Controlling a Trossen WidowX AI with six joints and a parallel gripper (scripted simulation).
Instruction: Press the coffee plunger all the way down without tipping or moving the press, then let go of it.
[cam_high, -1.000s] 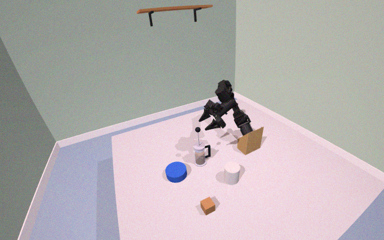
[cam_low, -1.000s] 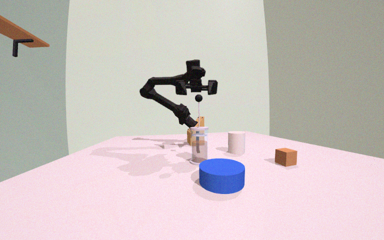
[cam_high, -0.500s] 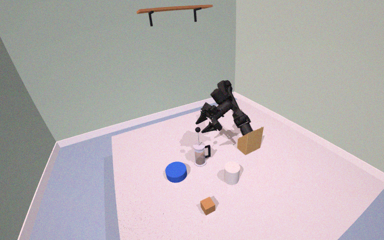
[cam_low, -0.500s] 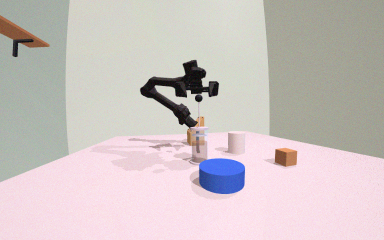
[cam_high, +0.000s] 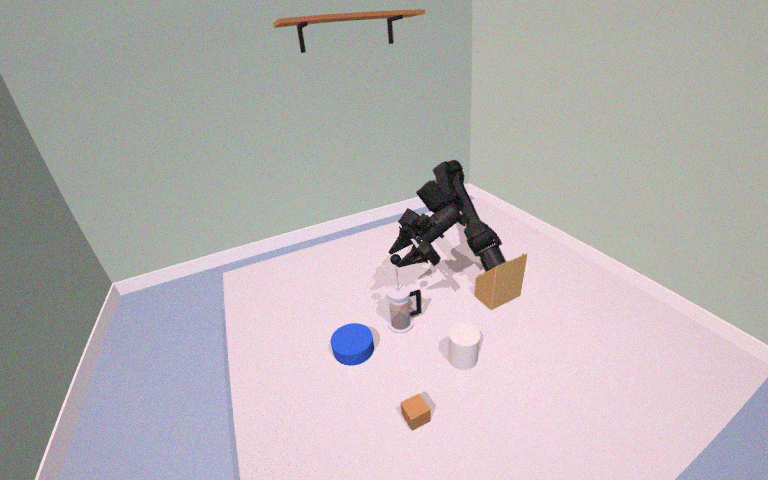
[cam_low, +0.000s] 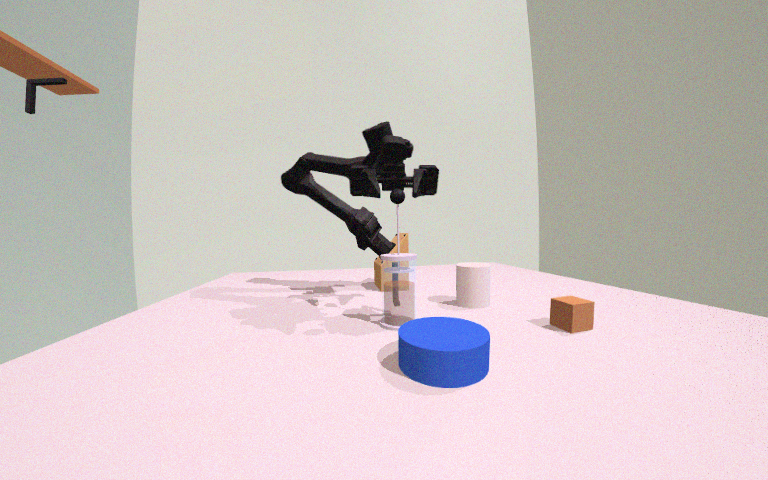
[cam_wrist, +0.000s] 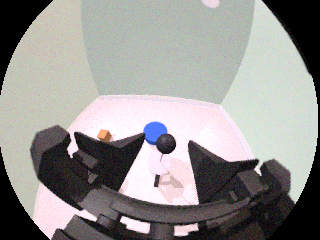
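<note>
My gripper tip is now 20 mm past the coffee press and 120 mm above it. From my gripper tip the other things lie so: blue cylinder: 160 mm ahead, 30 mm to the left, 220 mm below.
</note>
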